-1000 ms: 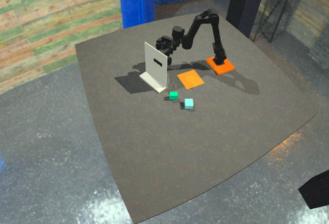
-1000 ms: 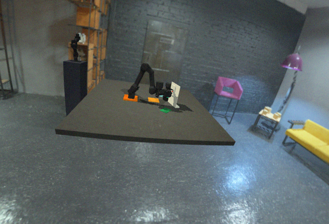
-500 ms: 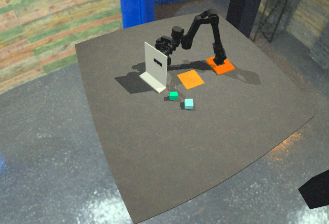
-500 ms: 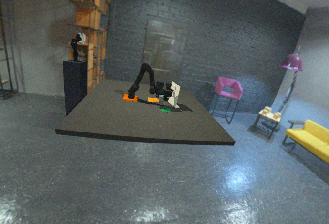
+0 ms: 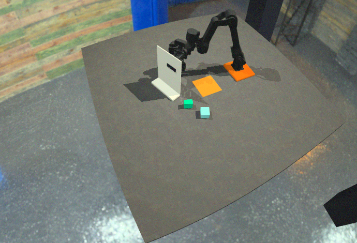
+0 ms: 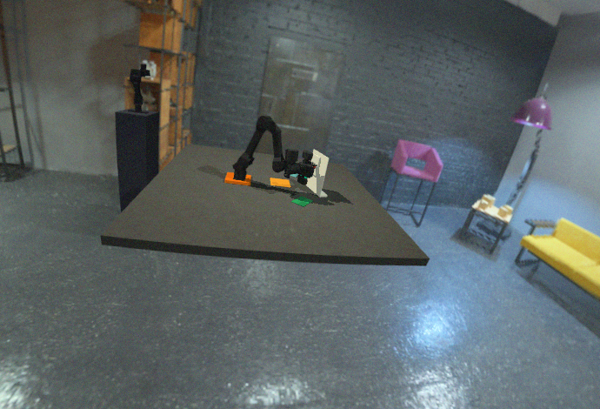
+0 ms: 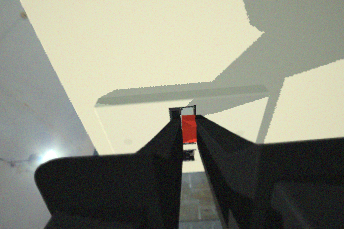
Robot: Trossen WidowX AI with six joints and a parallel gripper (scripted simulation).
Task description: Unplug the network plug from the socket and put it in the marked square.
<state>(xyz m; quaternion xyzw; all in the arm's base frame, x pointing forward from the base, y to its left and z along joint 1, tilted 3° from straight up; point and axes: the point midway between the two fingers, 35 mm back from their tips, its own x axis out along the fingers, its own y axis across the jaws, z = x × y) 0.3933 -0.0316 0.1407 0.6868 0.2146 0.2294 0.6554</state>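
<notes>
The cream upright panel is 2 cm ahead of my gripper tip, 2 cm to the left of it and 5 cm below it. Round my gripper tip: flat green patch: 6 cm behind, 16 cm to the right, 15 cm below; then green cube: 3 cm behind, 16 cm to the left, 14 cm below; then network plug: 1 cm ahead.
</notes>
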